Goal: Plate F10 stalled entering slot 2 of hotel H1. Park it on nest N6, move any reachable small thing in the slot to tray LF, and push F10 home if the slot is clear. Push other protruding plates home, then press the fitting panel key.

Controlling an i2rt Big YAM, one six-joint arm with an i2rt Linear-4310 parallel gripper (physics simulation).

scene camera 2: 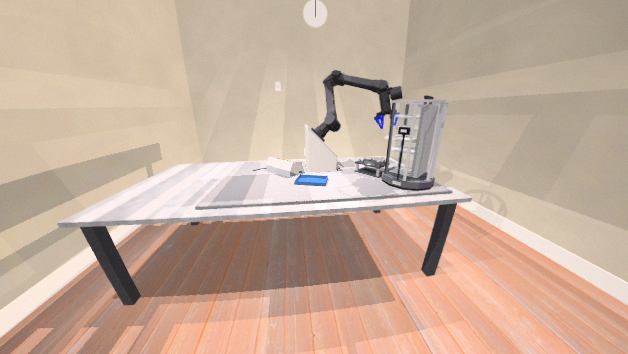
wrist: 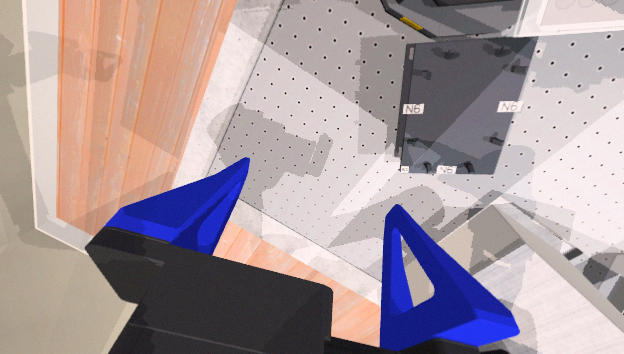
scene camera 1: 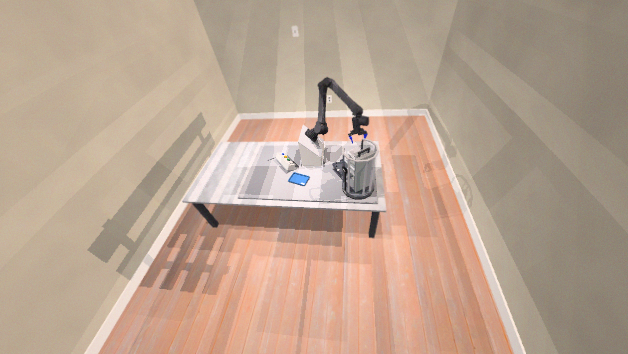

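Observation:
My gripper is open and empty, its blue fingers wide apart. It hangs beside the upper part of hotel H1, a tall round rack at the table's right end. Thin pale levels show in the hotel in scene camera 2; which one is F10, and what lies in slot 2, I cannot tell. Nest N6, a dark plate with small pegs, is beside the hotel's foot, with no plate on it. Blue tray LF lies left of them. The key panel has small coloured keys.
The arm's white wedge mount stands between the key panel and the hotel. A perforated grey board lies under the things on the table. The hotel's dark base edge shows at the top of the wrist view, close to the nest.

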